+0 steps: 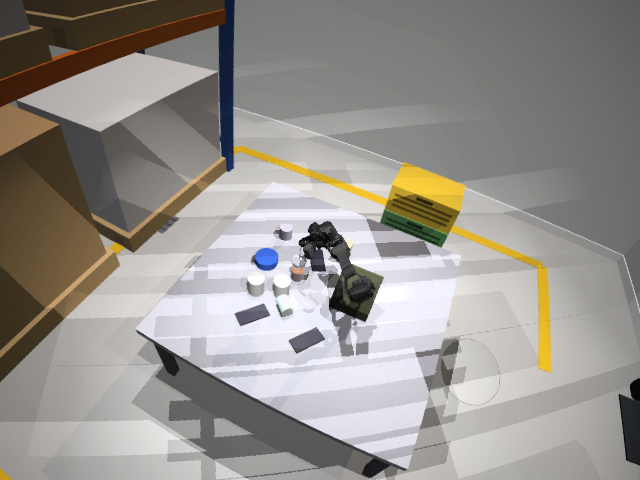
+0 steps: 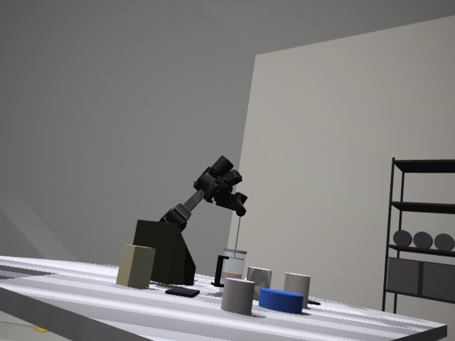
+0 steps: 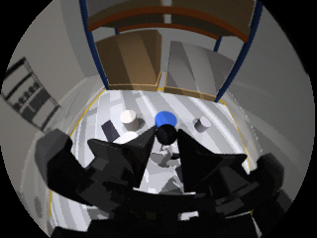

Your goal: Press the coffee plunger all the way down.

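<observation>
Right now my gripper tip is 13 cm above the coffee press, 2 cm to the left of it and 1 cm past it. Round my gripper tip: grey cylinder 26 cm to the right, 23 cm below, 15 cm ahead; beige block 23 cm to the right, 21 cm below, 20 cm behind; blue disc 24 cm below, 18 cm ahead, 4 cm to the right.
</observation>
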